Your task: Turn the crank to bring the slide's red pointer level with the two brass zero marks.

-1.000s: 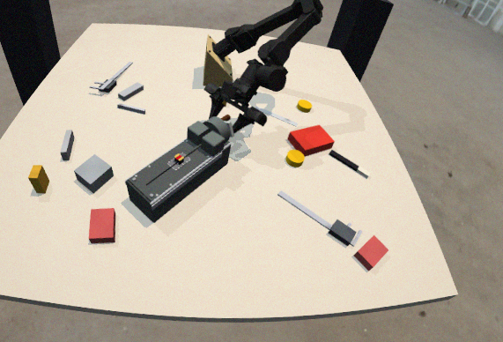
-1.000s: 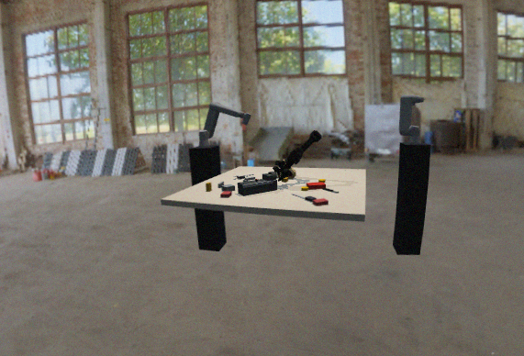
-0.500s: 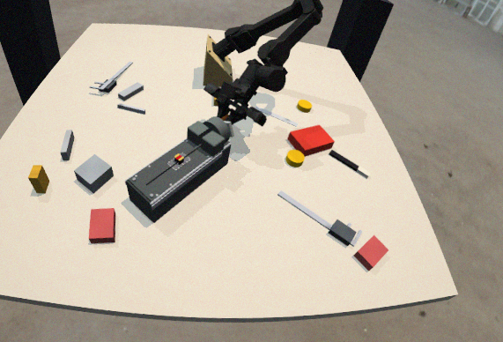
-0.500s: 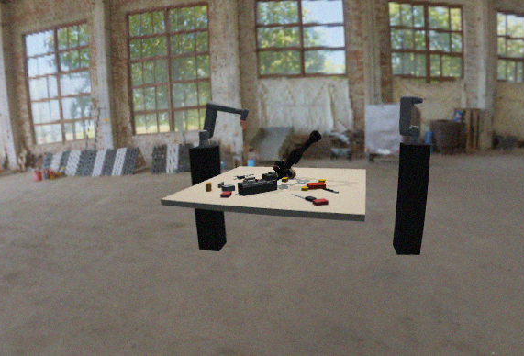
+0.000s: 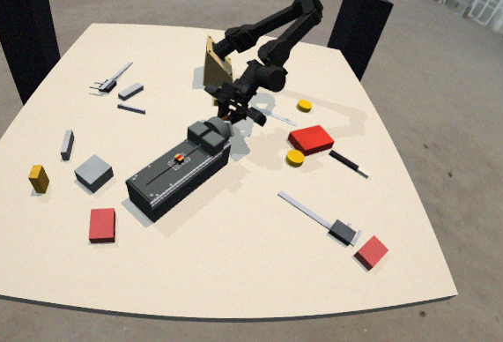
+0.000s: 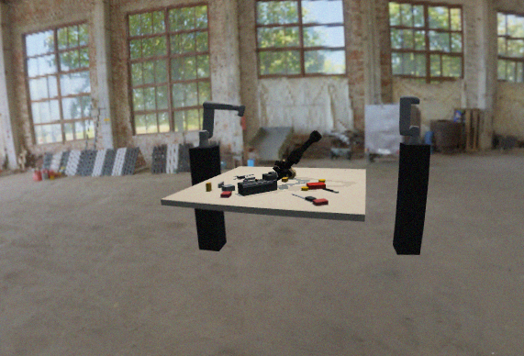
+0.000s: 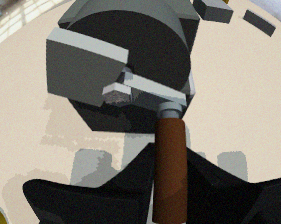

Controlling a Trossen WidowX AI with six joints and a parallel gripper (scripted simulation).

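Right now the red pointer is 130 mm ahead of my gripper tip, 110 mm to the right of it and 30 mm above it. Round my gripper tip: brown handle (20 mm above, 10 mm to the left, 10 mm behind); then crank (30 mm above, 10 mm to the left, 10 mm ahead); then grey bar (210 mm to the left, 130 mm behind, 50 mm below).
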